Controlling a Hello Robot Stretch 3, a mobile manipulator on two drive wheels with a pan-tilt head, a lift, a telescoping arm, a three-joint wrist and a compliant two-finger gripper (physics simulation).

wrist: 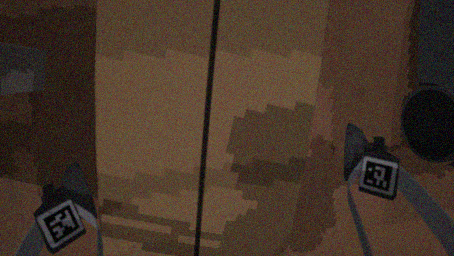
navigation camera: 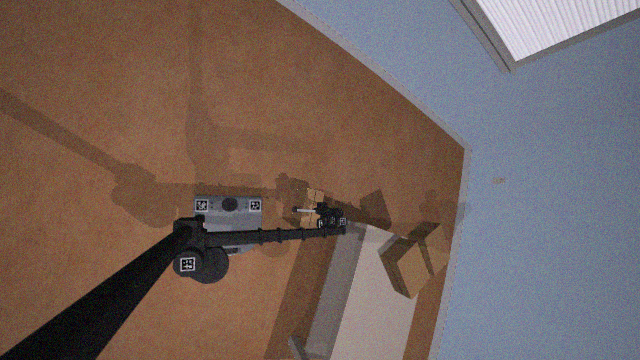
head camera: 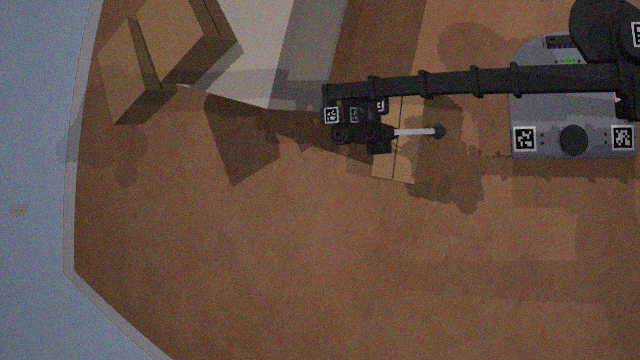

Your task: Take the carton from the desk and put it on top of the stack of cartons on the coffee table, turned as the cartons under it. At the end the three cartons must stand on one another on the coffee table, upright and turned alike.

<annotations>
carton: wrist; navigation camera 306, 198; head camera
same spot on carton: [wrist: 202, 122] = [head camera: 398, 118]
</annotations>
